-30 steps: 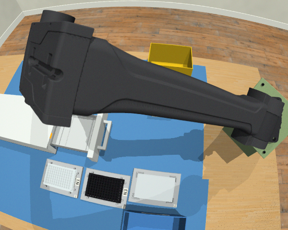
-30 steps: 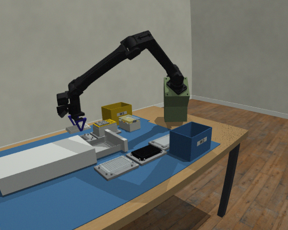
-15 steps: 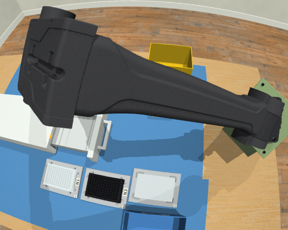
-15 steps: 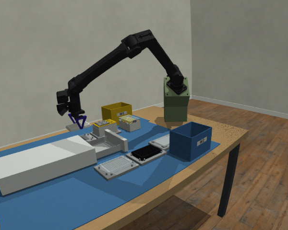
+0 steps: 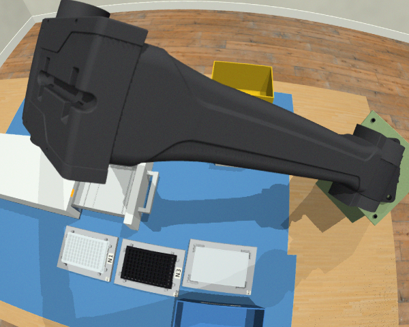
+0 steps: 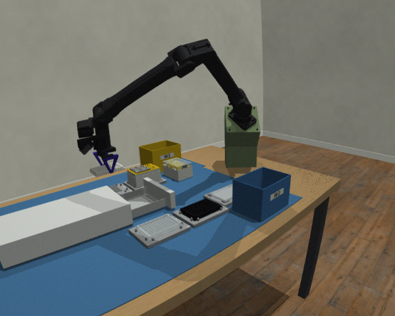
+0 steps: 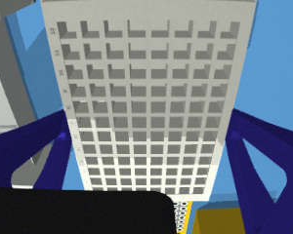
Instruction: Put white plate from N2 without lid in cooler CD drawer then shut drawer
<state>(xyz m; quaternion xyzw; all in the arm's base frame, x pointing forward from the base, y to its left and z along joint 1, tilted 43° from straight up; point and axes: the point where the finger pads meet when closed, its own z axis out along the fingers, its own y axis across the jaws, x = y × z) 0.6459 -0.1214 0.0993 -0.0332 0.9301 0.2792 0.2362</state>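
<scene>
Now: hand 19 cm to the right of the drawer, 9 cm above it and 4 cm past it. From my hand the other things lie so: yellow tip box: 17 cm behind, 6 cm below, 5 cm to the right; then grey nest N2: 11 cm below; then white plate: right at my hand.
</scene>
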